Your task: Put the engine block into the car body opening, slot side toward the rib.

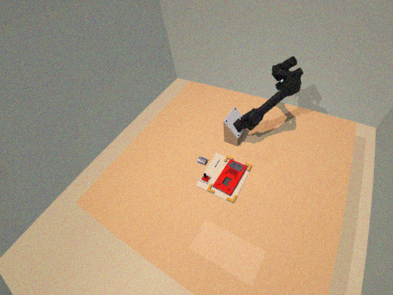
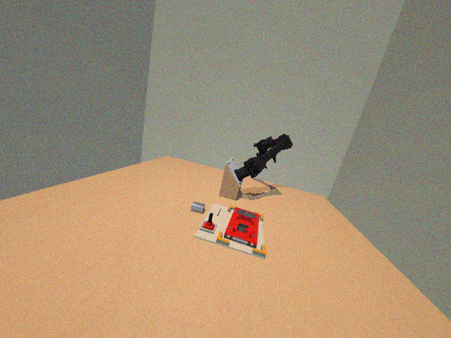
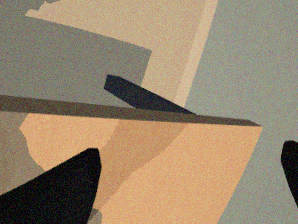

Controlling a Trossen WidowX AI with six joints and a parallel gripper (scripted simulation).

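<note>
My gripper tip is 77 cm short of the engine block, 24 cm to the left of it and 11 cm above it. The rest, counted from my gripper tip: grey plate: 79 cm ahead, 7 cm to the right, 11 cm below.
</note>
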